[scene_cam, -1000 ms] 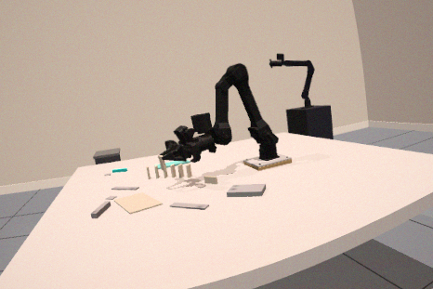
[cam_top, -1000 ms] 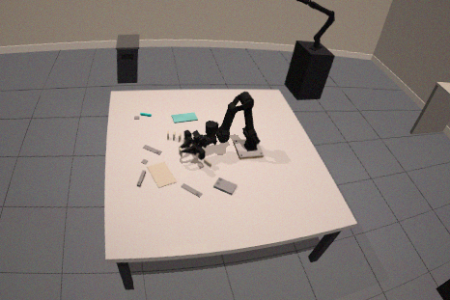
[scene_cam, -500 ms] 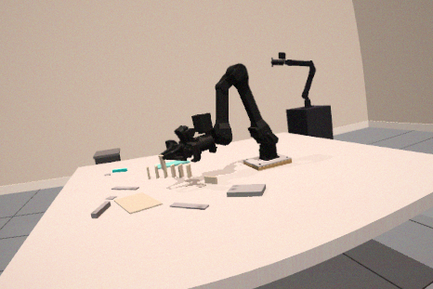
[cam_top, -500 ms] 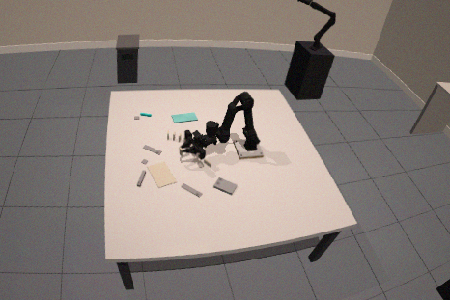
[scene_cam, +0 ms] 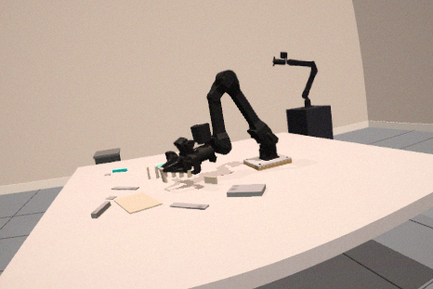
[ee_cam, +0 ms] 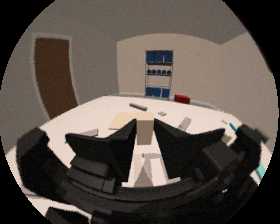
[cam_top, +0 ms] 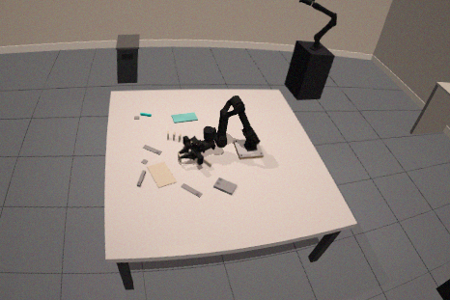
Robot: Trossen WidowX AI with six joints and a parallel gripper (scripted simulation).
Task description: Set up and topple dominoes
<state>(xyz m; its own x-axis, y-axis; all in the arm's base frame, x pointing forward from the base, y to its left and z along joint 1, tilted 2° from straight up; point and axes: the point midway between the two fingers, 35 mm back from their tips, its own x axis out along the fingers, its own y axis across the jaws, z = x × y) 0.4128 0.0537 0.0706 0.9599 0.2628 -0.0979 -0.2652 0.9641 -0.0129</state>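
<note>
The beige card lies 100 mm ahead of my gripper tip, 70 mm below it and 50 mm to the left of it. Also, from my gripper tip: teal plate 400 mm to the right, 120 mm behind, 70 mm below; then flat grey strip 180 mm to the left, 70 mm below, 30 mm behind; then dark grey slab 210 mm behind, 190 mm to the left, 70 mm below.
</note>
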